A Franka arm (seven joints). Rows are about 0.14 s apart.
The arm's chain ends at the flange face. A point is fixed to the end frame.
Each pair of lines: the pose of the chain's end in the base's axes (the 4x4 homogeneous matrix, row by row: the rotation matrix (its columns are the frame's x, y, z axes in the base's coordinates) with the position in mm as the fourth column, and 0 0 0 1 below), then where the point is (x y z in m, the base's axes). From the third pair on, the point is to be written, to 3 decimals.
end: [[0.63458 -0.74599 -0.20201 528.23], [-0.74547 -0.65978 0.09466 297.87], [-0.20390 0.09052 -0.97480 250.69], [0 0 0 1]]
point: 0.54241 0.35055 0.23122
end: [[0.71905 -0.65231 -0.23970 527.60], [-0.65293 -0.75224 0.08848 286.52], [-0.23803 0.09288 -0.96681 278.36], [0 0 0 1]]
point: 0.53436 0.34099 0.25985
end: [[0.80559 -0.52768 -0.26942 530.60], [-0.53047 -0.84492 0.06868 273.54], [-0.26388 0.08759 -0.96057 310.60], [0 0 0 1]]
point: 0.529 0.329 0.293
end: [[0.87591 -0.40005 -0.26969 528.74], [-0.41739 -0.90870 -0.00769 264.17], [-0.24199 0.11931 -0.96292 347.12], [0 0 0 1]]
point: 0.519 0.318 0.328
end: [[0.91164 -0.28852 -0.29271 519.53], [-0.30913 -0.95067 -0.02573 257.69], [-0.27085 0.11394 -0.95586 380.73], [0 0 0 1]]
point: 0.503 0.310 0.362
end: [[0.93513 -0.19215 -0.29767 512.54], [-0.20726 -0.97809 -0.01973 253.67], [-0.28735 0.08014 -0.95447 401.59], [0 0 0 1]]
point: 0.491 0.305 0.385
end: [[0.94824 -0.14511 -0.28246 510.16], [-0.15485 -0.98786 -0.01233 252.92], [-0.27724 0.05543 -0.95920 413.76], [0 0 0 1]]
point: 0.486 0.303 0.398
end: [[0.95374 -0.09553 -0.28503 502.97], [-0.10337 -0.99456 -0.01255 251.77], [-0.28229 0.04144 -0.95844 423.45], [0 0 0 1]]
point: 0.476 0.301 0.409
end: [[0.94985 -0.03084 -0.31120 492.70], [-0.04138 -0.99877 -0.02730 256.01], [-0.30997 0.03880 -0.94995 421.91], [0 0 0 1]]
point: 0.463 0.304 0.408
